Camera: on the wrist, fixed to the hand. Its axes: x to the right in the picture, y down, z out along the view.
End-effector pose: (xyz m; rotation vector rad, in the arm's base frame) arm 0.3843 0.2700 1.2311 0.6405 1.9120 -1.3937
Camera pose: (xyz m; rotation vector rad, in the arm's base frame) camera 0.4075 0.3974 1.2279 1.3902 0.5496 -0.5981
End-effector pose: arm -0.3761 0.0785 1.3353 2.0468 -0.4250 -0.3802
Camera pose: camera -0.3458 0.1454 1.4420 1.3219 -2.0526 0.2695
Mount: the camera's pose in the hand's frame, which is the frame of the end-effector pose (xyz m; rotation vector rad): -0.0128 0.0578 -0.1152 0.2331 -0.3510 1.5004
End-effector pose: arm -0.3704 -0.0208 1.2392 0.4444 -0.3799 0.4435
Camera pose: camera -0.3801 0.0780 1.1560 0.3962 -0.9923 1.8932
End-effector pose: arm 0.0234 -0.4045 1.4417 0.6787 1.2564 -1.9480
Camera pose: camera 0.0828 -0.3108 1.3748 0.9265 0.0700 -0.8302
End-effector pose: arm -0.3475 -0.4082 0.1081 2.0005 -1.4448 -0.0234
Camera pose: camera -0.3573 -0.3500 0.2234 0.6120 -2.8947 0.4632
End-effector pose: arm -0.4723 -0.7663 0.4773 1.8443 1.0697 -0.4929
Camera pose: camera -0.4424 -0.6847 0.5734 2.0831 -0.7196 0.0095
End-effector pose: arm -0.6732 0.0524 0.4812 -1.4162 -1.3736 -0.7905
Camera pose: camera -0.5992 -0.0531 0.4941 -1.8951 -0.2832 0.5935
